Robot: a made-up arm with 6 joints. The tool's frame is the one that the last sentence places.
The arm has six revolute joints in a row. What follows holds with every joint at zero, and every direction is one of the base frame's.
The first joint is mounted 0.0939 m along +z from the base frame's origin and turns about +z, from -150 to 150 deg.
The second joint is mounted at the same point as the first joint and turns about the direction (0.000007, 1, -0.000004), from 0 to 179.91 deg.
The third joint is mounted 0.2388 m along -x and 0.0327 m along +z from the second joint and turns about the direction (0.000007, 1, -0.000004), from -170 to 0 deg.
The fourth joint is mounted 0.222 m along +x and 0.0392 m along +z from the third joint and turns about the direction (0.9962, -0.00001, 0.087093), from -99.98 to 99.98 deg.
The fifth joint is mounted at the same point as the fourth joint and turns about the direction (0.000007, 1, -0.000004), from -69.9 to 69.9 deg.
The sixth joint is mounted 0.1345 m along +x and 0.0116 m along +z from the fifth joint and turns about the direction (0.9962, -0.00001, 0.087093), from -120 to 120 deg.
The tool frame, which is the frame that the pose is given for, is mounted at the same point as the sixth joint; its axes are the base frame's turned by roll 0, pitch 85 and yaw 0 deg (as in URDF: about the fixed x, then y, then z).
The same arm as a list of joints. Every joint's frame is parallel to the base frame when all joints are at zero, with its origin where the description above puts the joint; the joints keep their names.
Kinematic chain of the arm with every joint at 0, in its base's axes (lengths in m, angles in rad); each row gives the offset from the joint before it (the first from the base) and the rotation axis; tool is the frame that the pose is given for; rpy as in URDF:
joint 1: xyz 0 0 0.0939 axis +z
joint 2: xyz 0 0 0 axis +y
joint 3: xyz -0.2388 0 0.0327 axis +y
joint 4: xyz 0.222 0 0.0392 axis 0.9962 0 0.0871
joint 5: xyz 0 0 0 axis +y
joint 6: xyz 0.1345 0 0.0116 axis 0.9962 0 0.0871
tool: xyz 0 0 0 rpy 0 1.4835 0
Joint limits (rad, base to tool): -2.618..2.618 0..3.14 -2.9671..0 -1.745..1.745 -1.22..1.22 -2.0944..2.0944

